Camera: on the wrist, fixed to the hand. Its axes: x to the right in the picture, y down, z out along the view.
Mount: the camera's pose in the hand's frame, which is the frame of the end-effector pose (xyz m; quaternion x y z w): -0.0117 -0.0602 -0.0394 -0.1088 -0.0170 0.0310 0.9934
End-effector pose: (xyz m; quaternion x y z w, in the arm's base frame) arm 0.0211 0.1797 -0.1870 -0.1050 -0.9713 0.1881 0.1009
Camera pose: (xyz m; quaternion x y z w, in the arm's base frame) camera 0.0316 0.1358 -0.1297 -0.1422 -0.9838 0.0861 0.0665
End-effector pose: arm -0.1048 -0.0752 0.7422 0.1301 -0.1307 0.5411 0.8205
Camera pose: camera -0.0508 -0.0941 0.6970 0.0451 -0.2067 0.5465 0.8103
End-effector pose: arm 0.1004 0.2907 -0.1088 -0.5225 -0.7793 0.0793 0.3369
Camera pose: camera 0.0812 0.2450 -0.0554 -0.5785 -0.7723 0.0133 0.2621
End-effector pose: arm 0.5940 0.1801 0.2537 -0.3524 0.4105 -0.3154 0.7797
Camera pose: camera 0.5424 0.1445 0.2909 -0.4275 0.4398 -0.2385 0.7530
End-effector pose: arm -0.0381 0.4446 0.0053 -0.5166 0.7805 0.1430 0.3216
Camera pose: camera 0.0051 0.4055 0.0491 -0.5216 0.7704 0.2457 0.2721
